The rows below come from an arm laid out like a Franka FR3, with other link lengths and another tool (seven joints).
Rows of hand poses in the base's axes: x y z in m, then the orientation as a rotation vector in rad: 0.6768 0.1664 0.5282 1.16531 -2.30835 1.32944; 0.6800 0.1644 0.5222 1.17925 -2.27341 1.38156; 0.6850 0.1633 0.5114 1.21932 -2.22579 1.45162; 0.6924 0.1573 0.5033 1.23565 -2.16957 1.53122; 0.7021 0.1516 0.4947 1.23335 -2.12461 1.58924; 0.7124 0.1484 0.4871 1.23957 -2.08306 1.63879; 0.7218 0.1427 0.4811 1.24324 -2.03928 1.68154; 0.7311 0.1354 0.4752 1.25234 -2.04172 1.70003; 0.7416 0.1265 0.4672 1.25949 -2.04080 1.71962; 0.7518 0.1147 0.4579 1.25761 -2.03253 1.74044
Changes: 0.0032 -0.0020 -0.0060 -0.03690 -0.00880 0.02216; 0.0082 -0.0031 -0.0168 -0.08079 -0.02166 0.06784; 0.0156 -0.0091 -0.0249 -0.13754 -0.03751 0.10028; 0.0253 -0.0148 -0.0335 -0.18413 -0.04820 0.11473; 0.0356 -0.0180 -0.0411 -0.22325 -0.05652 0.13342; 0.0450 -0.0237 -0.0471 -0.26199 -0.05994 0.14890; 0.0543 -0.0310 -0.0530 -0.26323 -0.07404 0.16084; 0.0648 -0.0399 -0.0610 -0.26729 -0.08701 0.17175; 0.0750 -0.0517 -0.0703 -0.27861 -0.09667 0.17685
